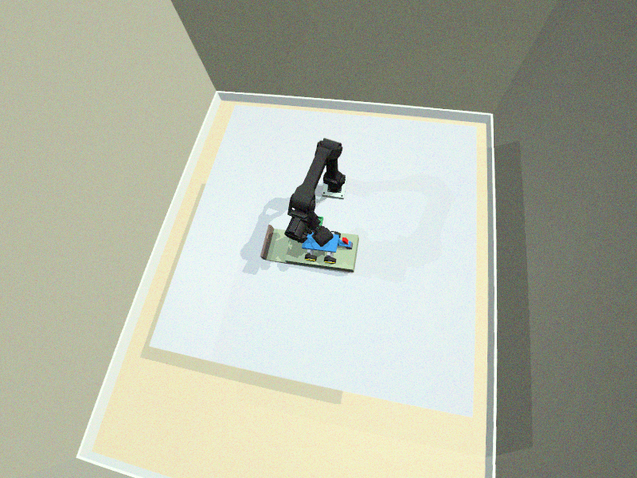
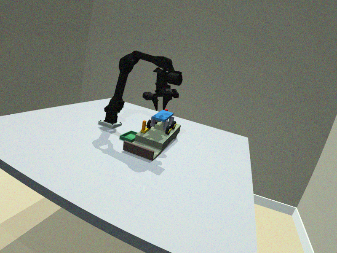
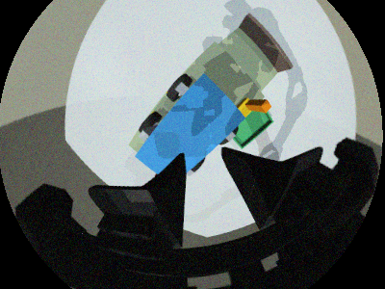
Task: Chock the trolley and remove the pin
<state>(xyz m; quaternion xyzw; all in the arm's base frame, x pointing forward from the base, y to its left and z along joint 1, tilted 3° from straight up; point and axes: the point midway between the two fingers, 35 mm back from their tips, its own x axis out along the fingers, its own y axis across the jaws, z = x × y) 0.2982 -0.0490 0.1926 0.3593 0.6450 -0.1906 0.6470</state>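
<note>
Right now my gripper tip is 110 mm to the right of the red-headed stop pin, 50 mm above it and 10 mm short of it. Also, from my gripper tip: blue-topped trolley (70 mm below, 20 mm to the left, 20 mm ahead); yellow chock (90 mm below, 70 mm to the right, 40 mm behind); green ramp (130 mm below, 20 mm ahead, 10 mm to the left).
</note>
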